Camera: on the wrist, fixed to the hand. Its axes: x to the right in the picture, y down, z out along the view.
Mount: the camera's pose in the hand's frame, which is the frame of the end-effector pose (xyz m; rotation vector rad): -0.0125 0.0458 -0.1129 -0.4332 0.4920 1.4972
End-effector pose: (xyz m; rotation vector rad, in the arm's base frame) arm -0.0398 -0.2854 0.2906 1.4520 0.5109 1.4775
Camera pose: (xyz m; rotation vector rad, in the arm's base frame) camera -0.1618 -0.2800 0.2993 -1.0061 0.8321 -2.8454
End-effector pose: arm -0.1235 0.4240 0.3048 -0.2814 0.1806 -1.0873
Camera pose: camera -0.1223 0.4396 0.1833 -0.1751 0.9016 0.4130
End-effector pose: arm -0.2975 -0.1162 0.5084 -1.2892 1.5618 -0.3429
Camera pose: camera -0.4175 -0.1299 0.5288 -0.0042 2.6383 0.7138
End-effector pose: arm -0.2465 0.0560 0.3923 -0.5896 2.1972 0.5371
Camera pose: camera -0.3305 0.0339 0.4787 -0.8737 -2.3300 -1.5367
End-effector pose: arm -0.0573 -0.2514 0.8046 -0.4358 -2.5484 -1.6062
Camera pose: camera -0.0398 -0.3364 0.8911 -1.3071 -0.8649 -1.2377
